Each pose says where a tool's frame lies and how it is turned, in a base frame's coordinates. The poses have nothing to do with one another.
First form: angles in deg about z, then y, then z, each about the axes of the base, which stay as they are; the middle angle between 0 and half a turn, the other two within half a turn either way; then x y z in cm.
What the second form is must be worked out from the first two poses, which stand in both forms.
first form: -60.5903 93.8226 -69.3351 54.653 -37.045 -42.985
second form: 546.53 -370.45 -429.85; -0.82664 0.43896 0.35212; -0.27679 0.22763 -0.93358; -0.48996 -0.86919 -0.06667
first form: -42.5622 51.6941 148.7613 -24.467 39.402 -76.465
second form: -244.67 394.02 -764.65; -0.03958 -0.74045 -0.67094; 0.81509 -0.41232 0.40696; -0.57797 -0.53077 0.61986
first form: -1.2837 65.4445 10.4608 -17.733 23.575 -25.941
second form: -177.33 235.75 -259.41; 0.41263 -0.17236 0.89444; 0.05340 0.98482 0.16514; -0.90933 -0.02038 0.41557
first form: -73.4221 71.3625 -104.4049 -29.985 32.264 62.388
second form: -299.85 322.64 623.88; -0.95098 0.20015 -0.23573; 0.15012 -0.36765 -0.91777; -0.27036 -0.90817 0.31958
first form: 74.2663 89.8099 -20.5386 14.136 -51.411 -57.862
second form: 141.36 -514.11 -578.62; 0.33854 0.09215 0.93643; 0.90103 0.25505 -0.35084; -0.27117 0.96253 0.00332
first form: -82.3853 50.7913 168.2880 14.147 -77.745 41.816
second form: 141.47 -777.45 418.16; 0.11918 -0.64043 -0.75872; 0.98755 -0.00256 0.15729; -0.10268 -0.76802 0.63215
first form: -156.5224 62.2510 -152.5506 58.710 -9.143 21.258
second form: 587.10 -91.43 212.58; 0.19533 -0.58741 -0.78536; 0.55040 0.72845 -0.40795; 0.81173 -0.35257 0.46560
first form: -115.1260 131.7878 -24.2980 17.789 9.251 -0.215
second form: 177.89 92.51 -2.15; -0.11466 -0.72460 0.67957; -0.94160 -0.13874 -0.30681; 0.31660 -0.67506 -0.66637
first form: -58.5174 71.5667 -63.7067 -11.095 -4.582 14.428
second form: -110.95 -45.82 144.28; -0.69142 0.58766 0.42024; -0.52581 -0.01042 -0.85054; -0.49544 -0.80904 0.31620
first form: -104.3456 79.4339 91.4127 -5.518 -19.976 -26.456
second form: -55.18 -199.76 -264.56; 0.96964 0.24332 -0.02424; -0.02153 0.18371 0.98275; 0.24357 -0.95239 0.18337
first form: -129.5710 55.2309 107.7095 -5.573 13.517 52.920
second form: -55.73 135.17 529.20; 0.84481 0.47313 -0.24988; -0.11158 0.61253 0.78253; 0.52330 -0.63321 0.57027
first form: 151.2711 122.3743 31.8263 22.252 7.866 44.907
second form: 222.52 78.66 449.07; 0.14546 0.68111 0.71759; 0.65601 -0.60934 0.44538; 0.74061 0.40596 -0.53545
